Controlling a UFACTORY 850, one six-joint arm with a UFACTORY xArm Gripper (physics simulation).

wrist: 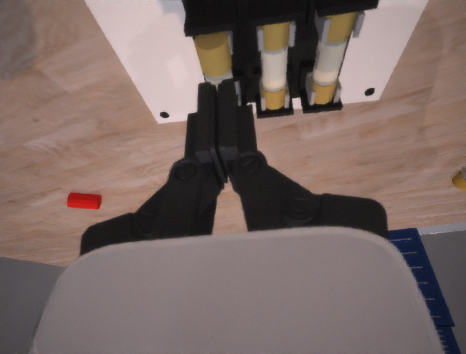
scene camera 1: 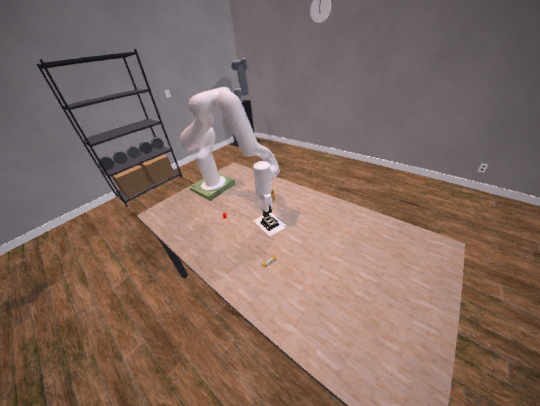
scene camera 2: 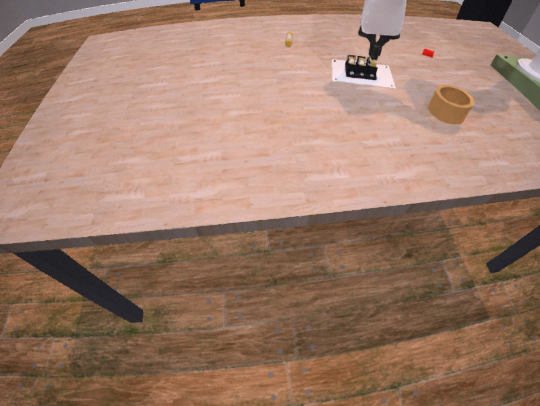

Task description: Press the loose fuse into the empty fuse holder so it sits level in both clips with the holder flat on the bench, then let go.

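Note:
The black fuse holder block point(scene camera 1: 270, 223) point(scene camera 2: 361, 72) stands on a white plate point(scene camera 1: 277, 230) point(scene camera 2: 340, 75) point(wrist: 145, 75). Two fuses point(wrist: 274, 67) point(wrist: 330, 60) sit in their clips in the middle and right bays in the wrist view. The fuse in the left bay point(wrist: 214, 54) shows its far gold cap; its near part is hidden behind the fingers, so I cannot tell whether it is level in both clips. My gripper point(scene camera 1: 266, 214) point(scene camera 2: 374, 56) point(wrist: 222, 103) is shut with nothing between its fingertips, which are over the near part of the left fuse; contact is unclear.
A yellow-capped fuse-like cylinder point(scene camera 1: 269, 261) point(scene camera 2: 289, 39) lies apart on the table. A small red piece point(scene camera 1: 224, 215) point(scene camera 2: 428, 53) point(wrist: 84, 201) lies on the arm's side. An orange-brown bowl point(scene camera 2: 450, 105) stands near the green arm base point(scene camera 1: 212, 188).

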